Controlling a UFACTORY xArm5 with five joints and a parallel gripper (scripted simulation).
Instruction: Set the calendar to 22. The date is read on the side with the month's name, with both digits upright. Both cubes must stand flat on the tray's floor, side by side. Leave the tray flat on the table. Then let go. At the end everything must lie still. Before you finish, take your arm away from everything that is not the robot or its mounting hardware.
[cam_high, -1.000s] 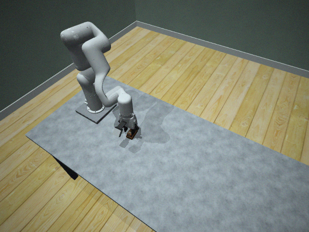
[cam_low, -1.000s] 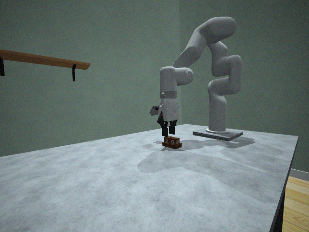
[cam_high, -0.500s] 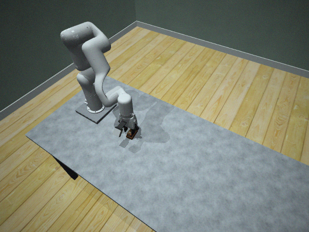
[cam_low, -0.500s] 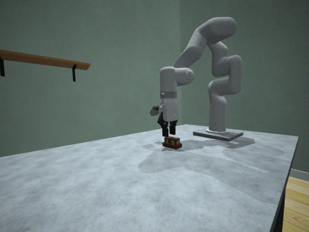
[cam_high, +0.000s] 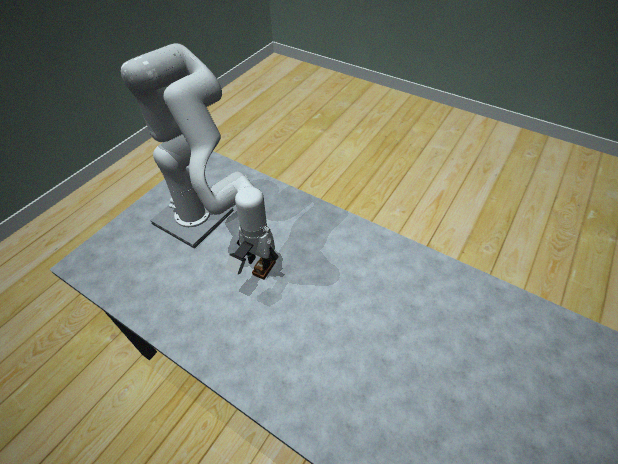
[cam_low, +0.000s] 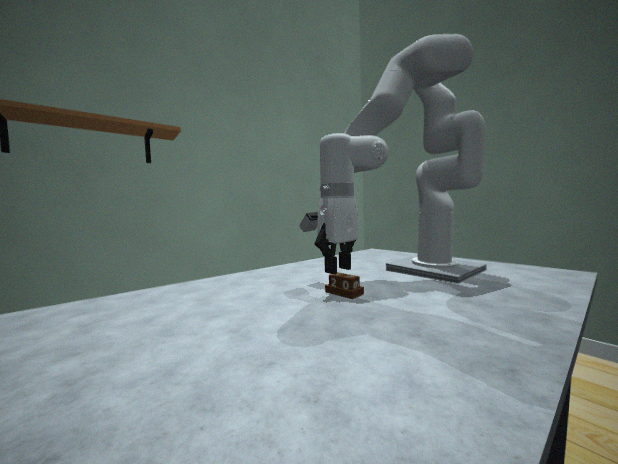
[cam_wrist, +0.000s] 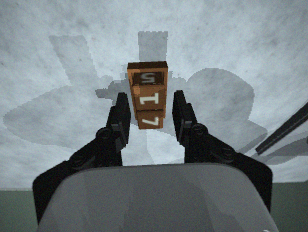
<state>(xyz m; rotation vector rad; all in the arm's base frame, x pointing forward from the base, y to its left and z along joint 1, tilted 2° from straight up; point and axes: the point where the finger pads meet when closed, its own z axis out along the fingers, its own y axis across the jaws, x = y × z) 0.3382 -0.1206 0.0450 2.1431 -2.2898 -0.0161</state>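
The date cube is 40 mm below my hand. The rest, counted from my hand: brown calendar tray 60 mm below, 20 mm to the left.
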